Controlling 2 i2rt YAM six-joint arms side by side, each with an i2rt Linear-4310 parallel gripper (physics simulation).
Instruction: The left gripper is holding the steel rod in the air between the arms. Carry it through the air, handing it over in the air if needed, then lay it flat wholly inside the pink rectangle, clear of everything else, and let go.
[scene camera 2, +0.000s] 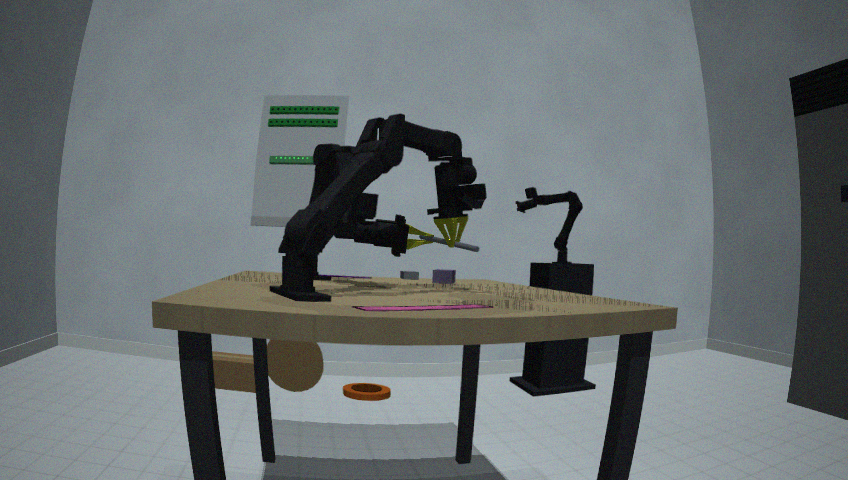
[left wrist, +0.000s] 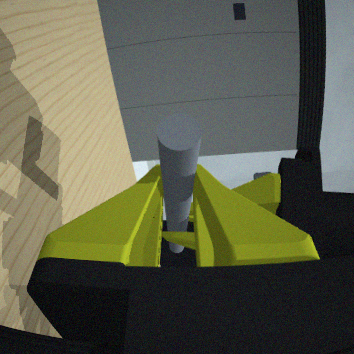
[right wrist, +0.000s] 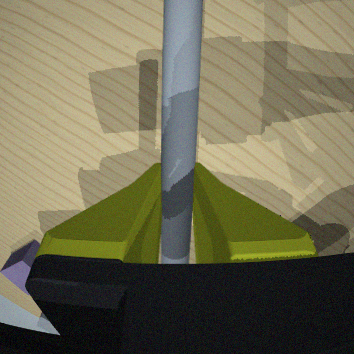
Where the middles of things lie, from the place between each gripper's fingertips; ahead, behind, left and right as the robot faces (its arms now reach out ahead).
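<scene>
The steel rod (left wrist: 178, 134) is 1 cm above my right hand, 1 cm behind it and 1 cm to the left of it.
From my left hand, I find the steel rod 3 cm ahead, 5 cm to the right and 1 cm below.
</scene>
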